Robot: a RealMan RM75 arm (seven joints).
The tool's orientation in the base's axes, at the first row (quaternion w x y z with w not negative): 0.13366, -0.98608, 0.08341, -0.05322
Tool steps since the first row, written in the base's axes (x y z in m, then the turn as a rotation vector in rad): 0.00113, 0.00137, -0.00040, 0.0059, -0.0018, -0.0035; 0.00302, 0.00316, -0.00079, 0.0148, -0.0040, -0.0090; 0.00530, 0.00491, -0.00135, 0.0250, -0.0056, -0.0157; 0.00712, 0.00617, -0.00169, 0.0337, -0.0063, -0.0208; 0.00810, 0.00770, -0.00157, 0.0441, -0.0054, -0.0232; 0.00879, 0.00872, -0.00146, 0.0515, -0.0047, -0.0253; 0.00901, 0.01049, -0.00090, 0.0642, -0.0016, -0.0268; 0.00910, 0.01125, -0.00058, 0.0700, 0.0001, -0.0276; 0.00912, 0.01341, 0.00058, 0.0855, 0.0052, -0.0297
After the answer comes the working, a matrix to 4 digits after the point.
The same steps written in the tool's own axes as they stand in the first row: 0.00083, -0.00136, 0.00088, 0.0058, 0.0018, 0.0036; 0.00233, -0.00324, 0.00195, 0.0145, 0.0040, 0.0095; 0.00421, -0.00509, 0.00322, 0.0242, 0.0058, 0.0168; 0.00574, -0.00647, 0.00410, 0.0324, 0.0066, 0.0226; 0.00644, -0.00811, 0.00450, 0.0423, 0.0048, 0.0265; 0.00694, -0.00921, 0.00474, 0.0492, 0.0036, 0.0296; 0.00688, -0.01108, 0.00468, 0.0610, -0.0008, 0.0335; 0.00686, -0.01190, 0.00458, 0.0663, -0.0031, 0.0354; 0.00659, -0.01427, 0.00402, 0.0804, -0.0097, 0.0407
The tool's axes in the first row as the columns of a matrix, in the base's axes (rounded; the answer above uses it unrounded):
0.9804, -0.1503, 0.1273
-0.1787, -0.9504, 0.2547
0.0827, -0.2725, -0.9586

